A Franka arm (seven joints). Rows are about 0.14 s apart.
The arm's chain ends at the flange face. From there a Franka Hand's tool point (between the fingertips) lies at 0.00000 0.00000 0.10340 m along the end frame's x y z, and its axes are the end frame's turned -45 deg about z.
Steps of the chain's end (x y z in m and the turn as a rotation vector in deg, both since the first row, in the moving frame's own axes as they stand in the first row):
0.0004, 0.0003, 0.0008, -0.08, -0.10, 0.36
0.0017, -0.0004, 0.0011, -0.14, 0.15, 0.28
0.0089, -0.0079, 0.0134, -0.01, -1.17, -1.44
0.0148, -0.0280, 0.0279, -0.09, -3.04, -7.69
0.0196, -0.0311, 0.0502, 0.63, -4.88, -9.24
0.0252, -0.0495, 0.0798, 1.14, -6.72, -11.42
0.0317, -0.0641, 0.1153, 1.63, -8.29, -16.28
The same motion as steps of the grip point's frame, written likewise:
-0.0002, 0.0005, 0.0008, 0.01, -0.13, 0.36
0.0015, 0.0013, 0.0011, -0.21, 0.01, 0.28
0.0104, -0.0008, 0.0134, 0.82, -0.83, -1.44
0.0260, -0.0128, 0.0278, 2.09, -2.21, -7.69
0.0299, -0.0147, 0.0498, 3.90, -3.01, -9.24
0.0448, -0.0264, 0.0791, 5.56, -3.95, -11.42
0.0576, -0.0342, 0.1142, 7.01, -4.71, -16.28

